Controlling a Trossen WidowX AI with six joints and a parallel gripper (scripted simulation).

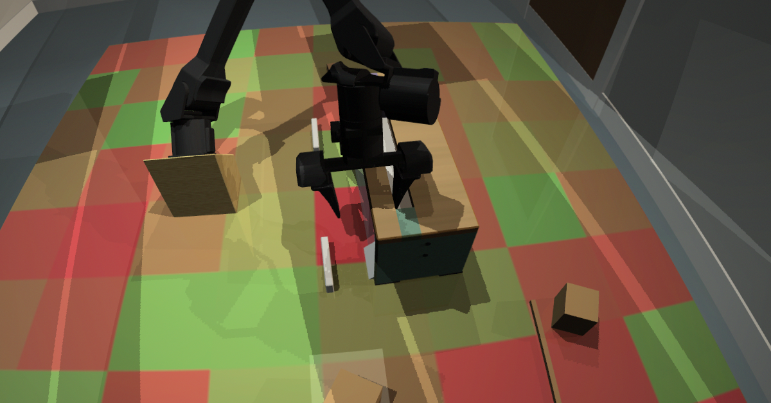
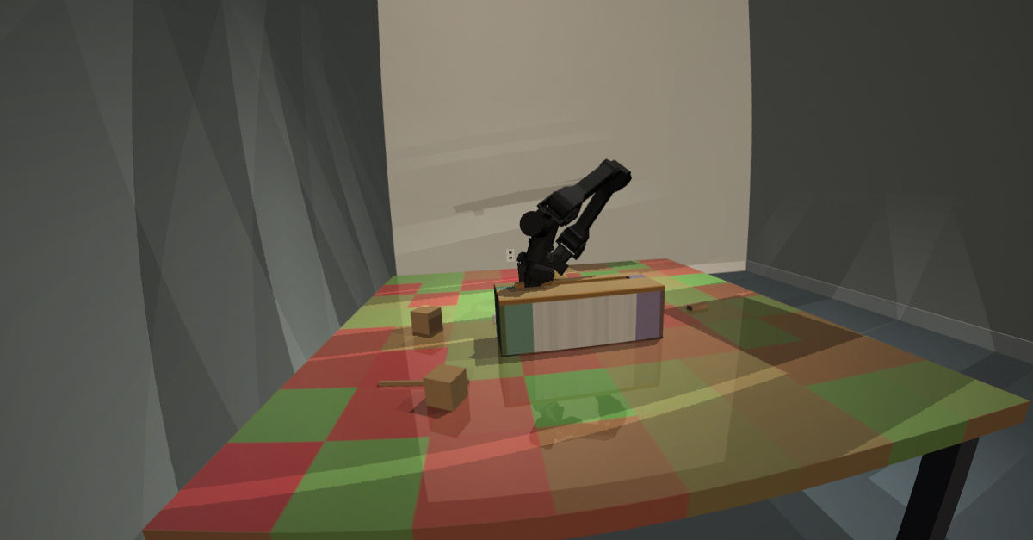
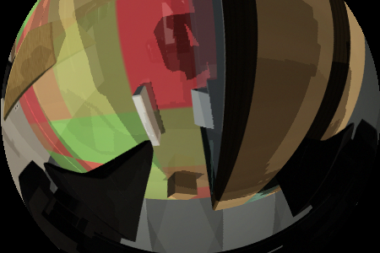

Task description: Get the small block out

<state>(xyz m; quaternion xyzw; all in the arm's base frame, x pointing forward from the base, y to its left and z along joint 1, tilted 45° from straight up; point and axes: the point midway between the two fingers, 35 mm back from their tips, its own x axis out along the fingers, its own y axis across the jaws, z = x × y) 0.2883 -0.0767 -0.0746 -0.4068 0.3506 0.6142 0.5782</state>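
Right now the tan block is 2 cm ahead of my gripper tip, 3 cm to the right of it and 3 cm below it. Round my gripper tip: thin stick (25 cm ahead, 22 cm to the right, 8 cm below).
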